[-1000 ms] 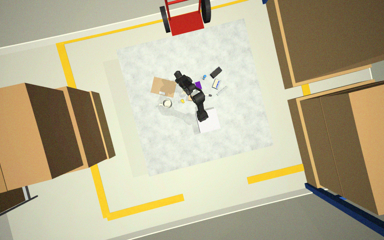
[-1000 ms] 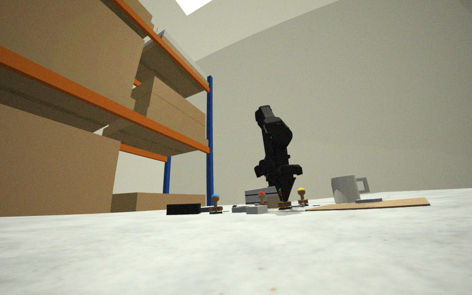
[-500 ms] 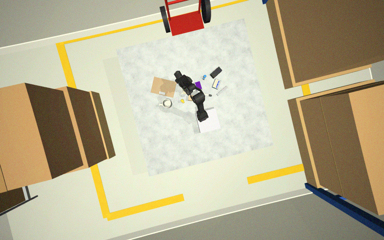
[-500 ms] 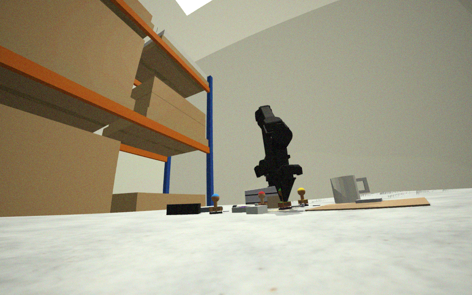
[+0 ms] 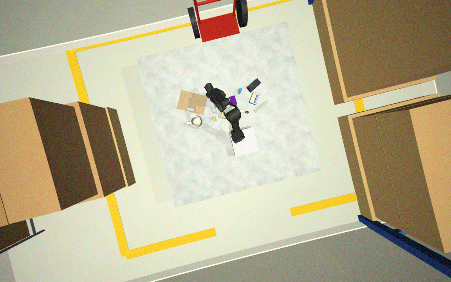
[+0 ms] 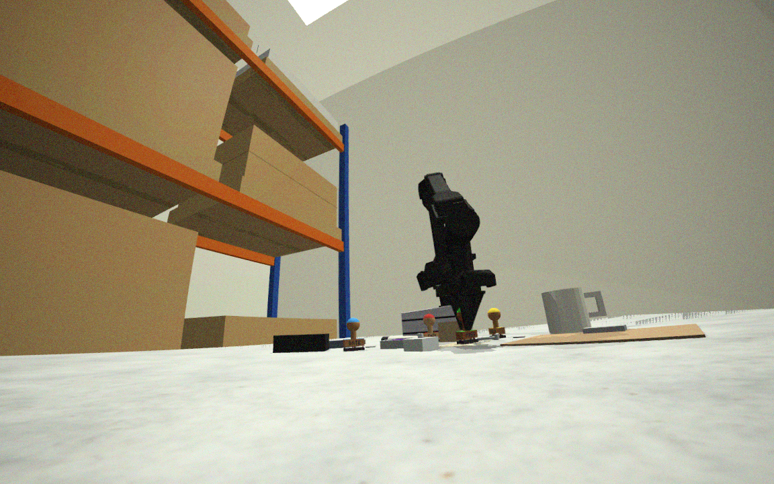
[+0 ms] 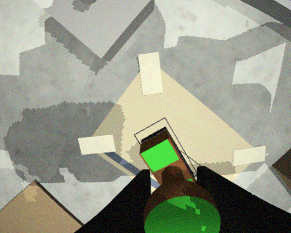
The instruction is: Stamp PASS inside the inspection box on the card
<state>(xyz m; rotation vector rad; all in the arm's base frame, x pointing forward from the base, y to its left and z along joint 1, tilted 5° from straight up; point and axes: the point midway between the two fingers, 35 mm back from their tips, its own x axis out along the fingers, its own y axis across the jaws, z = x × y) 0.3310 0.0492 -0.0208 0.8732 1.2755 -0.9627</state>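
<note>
My gripper tip is now 30 mm above the cream card. The rest, counted from my gripper tip: tan box (110 mm behind, 30 mm to the right); then yellow-knobbed stamp (110 mm behind, 70 mm to the left, 10 mm below); then green-knobbed stamp (right at my gripper tip).
</note>
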